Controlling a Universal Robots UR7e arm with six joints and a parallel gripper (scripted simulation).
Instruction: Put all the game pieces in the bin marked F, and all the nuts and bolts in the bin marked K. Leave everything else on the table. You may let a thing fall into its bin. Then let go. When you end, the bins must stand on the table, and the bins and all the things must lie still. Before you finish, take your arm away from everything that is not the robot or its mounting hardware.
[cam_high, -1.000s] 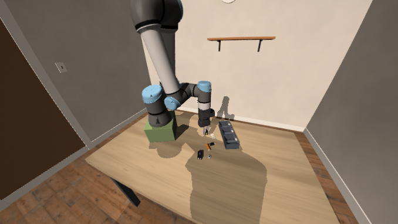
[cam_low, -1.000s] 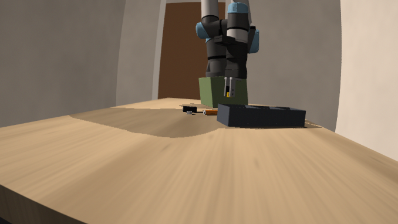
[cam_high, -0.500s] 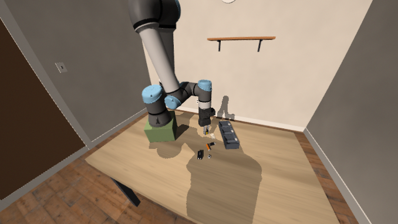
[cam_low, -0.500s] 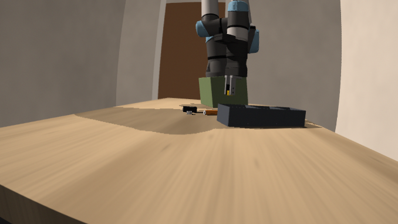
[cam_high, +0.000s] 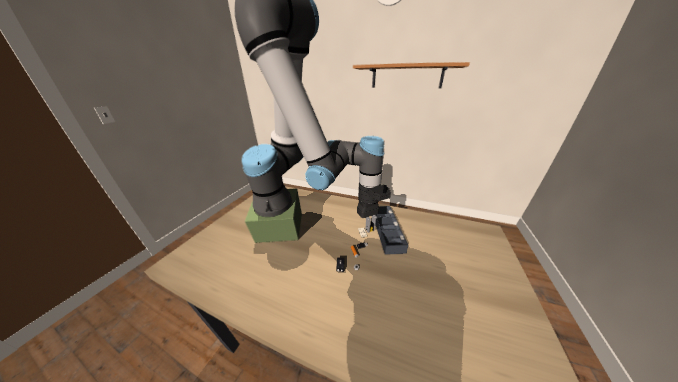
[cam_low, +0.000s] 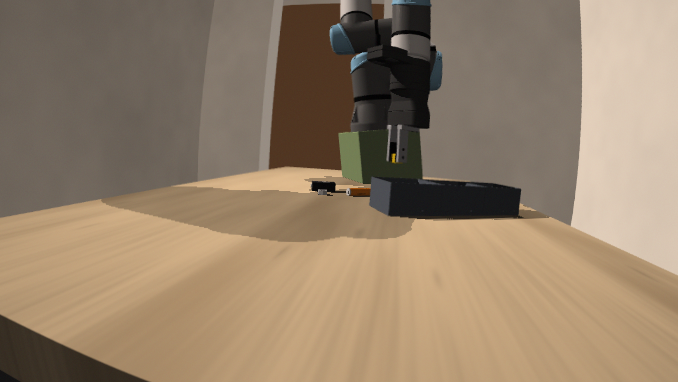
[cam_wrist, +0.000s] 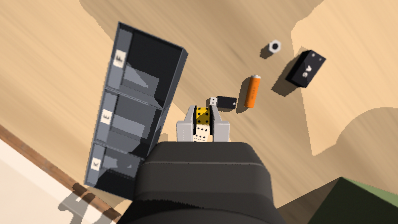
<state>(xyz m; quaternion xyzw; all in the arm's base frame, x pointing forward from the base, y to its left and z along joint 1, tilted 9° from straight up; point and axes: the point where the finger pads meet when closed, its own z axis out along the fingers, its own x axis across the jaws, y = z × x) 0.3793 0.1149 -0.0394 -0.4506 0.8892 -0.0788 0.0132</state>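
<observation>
The white domino lies 80 mm below my hand, 50 mm behind it and 40 mm to the left of it. From my hand the other things lie so: orange battery 80 mm below, 70 mm to the right, 30 mm behind; then yellow die 10 mm below; then black USB stick 80 mm below, 30 mm to the right, 20 mm behind.
</observation>
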